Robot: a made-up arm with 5 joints. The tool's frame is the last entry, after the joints. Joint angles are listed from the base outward.
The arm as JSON. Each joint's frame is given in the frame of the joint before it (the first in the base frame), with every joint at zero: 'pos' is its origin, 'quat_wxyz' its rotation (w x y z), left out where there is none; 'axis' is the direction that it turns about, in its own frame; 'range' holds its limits. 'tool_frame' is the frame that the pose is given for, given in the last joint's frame.
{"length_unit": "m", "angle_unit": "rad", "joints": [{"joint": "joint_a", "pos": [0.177, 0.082, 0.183], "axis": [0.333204, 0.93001, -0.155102], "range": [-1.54, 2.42]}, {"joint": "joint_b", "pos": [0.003, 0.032, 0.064], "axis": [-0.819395, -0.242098, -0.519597], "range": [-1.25, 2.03]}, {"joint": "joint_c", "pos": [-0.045, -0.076, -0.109], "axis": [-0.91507, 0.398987, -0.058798], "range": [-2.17, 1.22]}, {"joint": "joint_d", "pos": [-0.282, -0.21, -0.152], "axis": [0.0, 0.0, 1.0], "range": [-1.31, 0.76]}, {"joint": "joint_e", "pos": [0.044, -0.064, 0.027], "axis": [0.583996, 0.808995, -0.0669], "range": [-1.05, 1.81]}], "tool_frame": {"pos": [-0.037, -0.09, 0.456], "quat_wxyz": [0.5, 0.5, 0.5, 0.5]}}
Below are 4 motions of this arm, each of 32 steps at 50 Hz.
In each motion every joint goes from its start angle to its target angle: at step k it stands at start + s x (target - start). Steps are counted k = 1, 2, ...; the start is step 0. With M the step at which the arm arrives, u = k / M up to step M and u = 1 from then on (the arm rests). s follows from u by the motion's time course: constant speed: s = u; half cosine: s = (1 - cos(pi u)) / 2; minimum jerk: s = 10 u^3 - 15 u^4 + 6 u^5.
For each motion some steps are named. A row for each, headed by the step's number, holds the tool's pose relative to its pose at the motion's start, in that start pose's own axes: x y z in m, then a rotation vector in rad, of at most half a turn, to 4 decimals.
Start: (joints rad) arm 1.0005 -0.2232 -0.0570 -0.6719 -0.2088
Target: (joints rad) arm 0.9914 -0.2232 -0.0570 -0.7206 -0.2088
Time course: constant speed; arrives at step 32
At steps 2, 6, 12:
2: 0.0002 -0.0001 -0.0004 -0.0002 -0.0029 -0.0004
6: 0.0005 -0.0002 -0.0011 -0.0005 -0.0086 -0.0012
12: 0.0010 -0.0003 -0.0022 -0.0010 -0.0172 -0.0023

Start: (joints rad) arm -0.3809 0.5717 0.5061 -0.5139 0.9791
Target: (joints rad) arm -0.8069 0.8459 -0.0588 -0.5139 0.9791
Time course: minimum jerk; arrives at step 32
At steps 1, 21, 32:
1: -0.0001 -0.0001 0.0000 -0.0001 0.0001 0.0002
21: -0.2025 -0.3092 0.0702 -0.2582 0.2633 0.4881
32: -0.2246 -0.3975 0.1195 -0.3437 0.3593 0.6144

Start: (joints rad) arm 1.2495 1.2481 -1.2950 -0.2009 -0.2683
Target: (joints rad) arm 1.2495 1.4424 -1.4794 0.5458 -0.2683
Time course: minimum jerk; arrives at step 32
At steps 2, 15, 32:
2: -0.0002 -0.0001 0.0001 -0.0006 0.0017 0.0004
15: -0.0337 -0.0247 0.0263 -0.1122 0.3455 0.0767
32: -0.0568 -0.0496 0.0758 -0.2512 0.7932 0.1510

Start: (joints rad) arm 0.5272 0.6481 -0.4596 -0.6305 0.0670
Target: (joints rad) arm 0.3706 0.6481 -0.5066 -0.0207 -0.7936
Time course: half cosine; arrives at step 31
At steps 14, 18, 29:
14: 0.0509 -0.0555 -0.1185 -0.3704 0.2823 -0.1398
18: 0.0496 -0.1056 -0.1772 -0.5673 0.4047 -0.1821
29: 0.0103 -0.2341 -0.2589 -0.9531 0.6016 -0.2174

